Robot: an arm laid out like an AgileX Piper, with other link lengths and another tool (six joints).
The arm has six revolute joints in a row. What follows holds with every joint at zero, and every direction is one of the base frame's.
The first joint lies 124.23 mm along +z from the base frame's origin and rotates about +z.
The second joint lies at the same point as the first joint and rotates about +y.
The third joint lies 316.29 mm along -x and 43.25 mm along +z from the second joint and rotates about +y.
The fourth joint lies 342.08 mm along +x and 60.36 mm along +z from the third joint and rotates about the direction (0.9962, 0, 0.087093).
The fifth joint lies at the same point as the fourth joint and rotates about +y.
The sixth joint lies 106.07 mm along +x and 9.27 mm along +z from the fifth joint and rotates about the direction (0.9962, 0, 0.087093).
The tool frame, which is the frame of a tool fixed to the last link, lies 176.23 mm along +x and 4 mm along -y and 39.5 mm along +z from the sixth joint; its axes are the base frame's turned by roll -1.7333, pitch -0.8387 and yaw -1.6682 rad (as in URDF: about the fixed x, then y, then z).
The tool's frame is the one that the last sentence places.
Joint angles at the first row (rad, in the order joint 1, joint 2, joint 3, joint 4, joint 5, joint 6):
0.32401, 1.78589, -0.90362, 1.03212, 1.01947, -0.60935
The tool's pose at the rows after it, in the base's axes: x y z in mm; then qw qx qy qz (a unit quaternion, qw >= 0):
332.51 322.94 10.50 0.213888 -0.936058 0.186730 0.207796
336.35 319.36 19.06 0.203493 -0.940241 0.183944 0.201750
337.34 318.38 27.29 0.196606 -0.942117 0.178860 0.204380
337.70 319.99 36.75 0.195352 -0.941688 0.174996 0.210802
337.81 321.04 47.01 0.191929 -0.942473 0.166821 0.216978
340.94 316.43 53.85 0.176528 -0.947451 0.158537 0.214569
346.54 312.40 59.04 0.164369 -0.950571 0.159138 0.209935
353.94 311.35 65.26 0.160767 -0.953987 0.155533 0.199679
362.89 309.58 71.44 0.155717 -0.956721 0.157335 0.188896
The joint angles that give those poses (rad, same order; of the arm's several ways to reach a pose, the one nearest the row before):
0.32400, 1.76556, -0.92330, 0.99824, 1.02285, -0.57379
0.32401, 1.74867, -0.94822, 0.95150, 1.03643, -0.52943
0.32402, 1.74293, -0.97638, 0.91840, 1.06544, -0.49436
0.32401, 1.74074, -1.00369, 0.90320, 1.09855, -0.46672
0.32402, 1.74076, -1.03792, 0.88189, 1.13891, -0.44091
0.32401, 1.74075, -1.07883, 0.83142, 1.17110, -0.40578
0.32402, 1.74076, -1.11189, 0.79336, 1.18749, -0.36960
0.32400, 1.74074, -1.13984, 0.77263, 1.19349, -0.35900
0.32402, 1.74073, -1.16954, 0.74889, 1.19590, -0.33702

